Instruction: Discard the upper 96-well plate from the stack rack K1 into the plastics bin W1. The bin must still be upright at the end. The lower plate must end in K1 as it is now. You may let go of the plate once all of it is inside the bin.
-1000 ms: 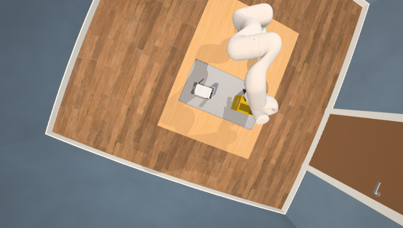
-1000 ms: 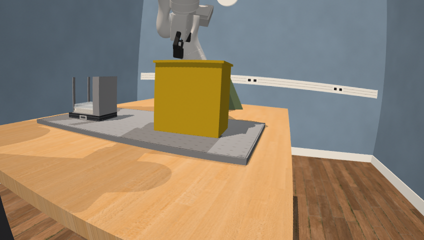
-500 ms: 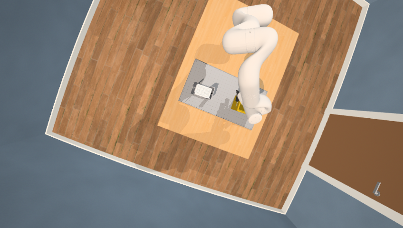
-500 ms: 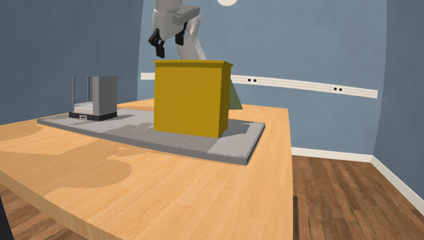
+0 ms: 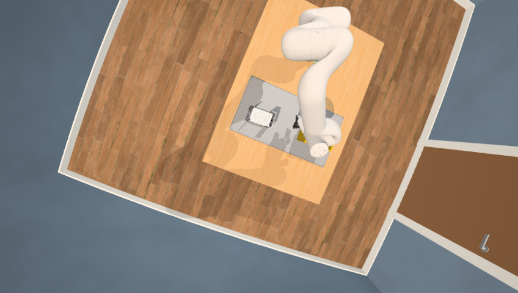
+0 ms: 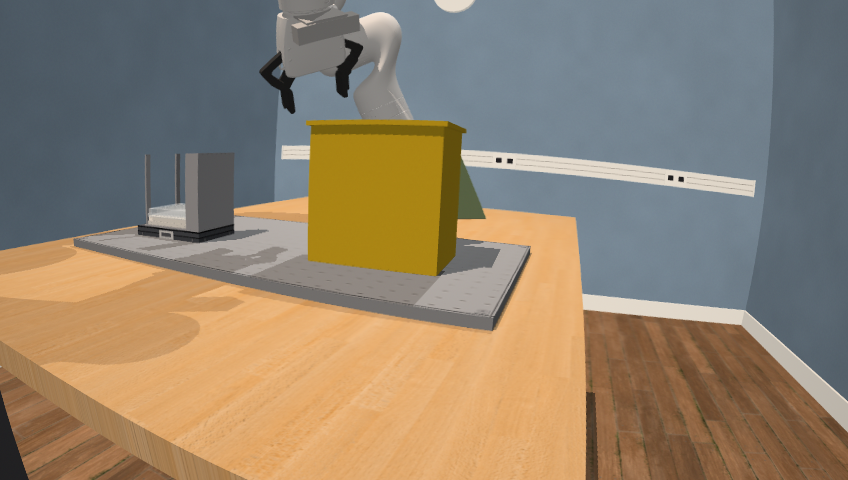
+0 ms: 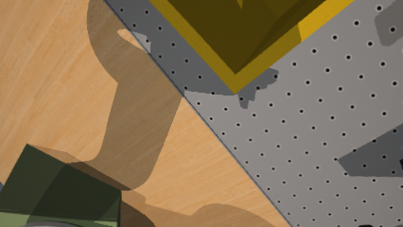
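My hand is 7 cm short of the clear 96-well plate, 21 cm to the left of it and 19 cm above it. The rest, counted from my hand: yellow plastics bin W1: 9 cm ahead, 15 cm to the left, 14 cm below; grey wall: 7 cm ahead, 14 cm to the right, 15 cm below.
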